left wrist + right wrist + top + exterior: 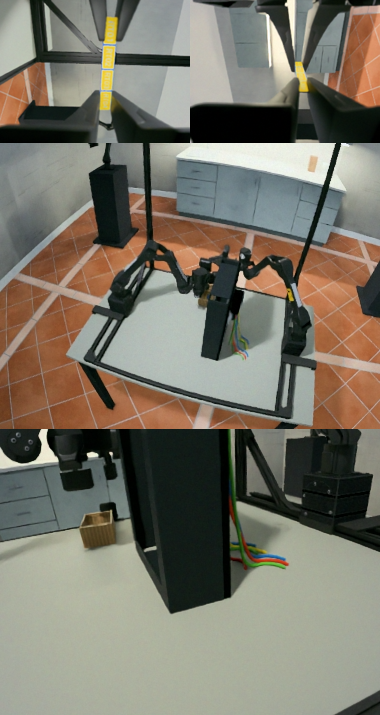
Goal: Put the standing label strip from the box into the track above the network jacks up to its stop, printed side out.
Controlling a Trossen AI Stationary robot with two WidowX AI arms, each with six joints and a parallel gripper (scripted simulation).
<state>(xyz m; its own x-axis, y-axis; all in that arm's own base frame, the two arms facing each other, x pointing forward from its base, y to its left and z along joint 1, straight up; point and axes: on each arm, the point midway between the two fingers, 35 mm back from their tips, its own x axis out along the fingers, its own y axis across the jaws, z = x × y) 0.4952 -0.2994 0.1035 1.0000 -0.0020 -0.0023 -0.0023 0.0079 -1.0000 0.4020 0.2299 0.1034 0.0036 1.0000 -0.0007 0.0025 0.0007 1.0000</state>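
The yellow label strip is 3 cm ahead of my left hand and 3 cm to the right of it. The rest, counted from my left hand: small box: 8 cm ahead, 21 cm below.
The yellow label strip is 50 mm behind my right hand. From my right hand the other things lie so: small box: 10 mm behind, 20 mm to the left, 210 mm below.
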